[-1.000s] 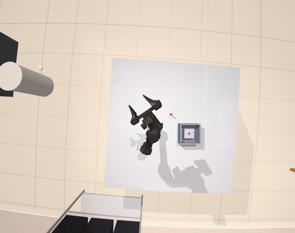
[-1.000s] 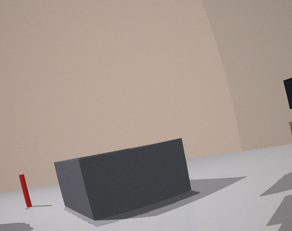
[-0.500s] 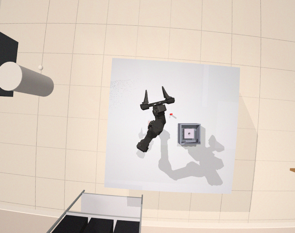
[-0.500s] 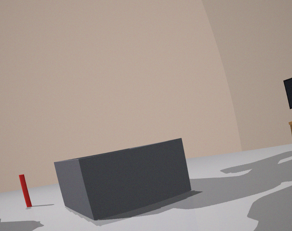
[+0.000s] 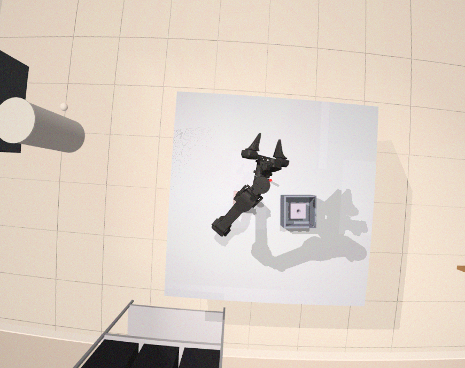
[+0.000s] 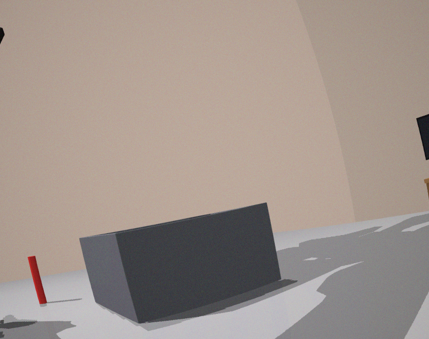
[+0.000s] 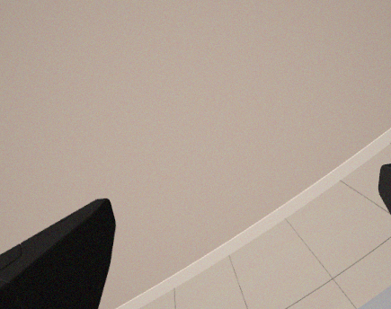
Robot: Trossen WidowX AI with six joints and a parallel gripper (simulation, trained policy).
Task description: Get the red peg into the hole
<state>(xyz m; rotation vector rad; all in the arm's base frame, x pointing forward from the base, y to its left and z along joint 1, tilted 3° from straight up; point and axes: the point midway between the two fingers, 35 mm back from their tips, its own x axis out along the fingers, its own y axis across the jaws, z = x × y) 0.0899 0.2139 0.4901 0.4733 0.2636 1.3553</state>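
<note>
The red peg is 500 mm below my gripper tip, 160 mm to the right of it and 80 mm ahead of it. Round my gripper tip: grey box 510 mm below, 340 mm to the right, 250 mm ahead.
</note>
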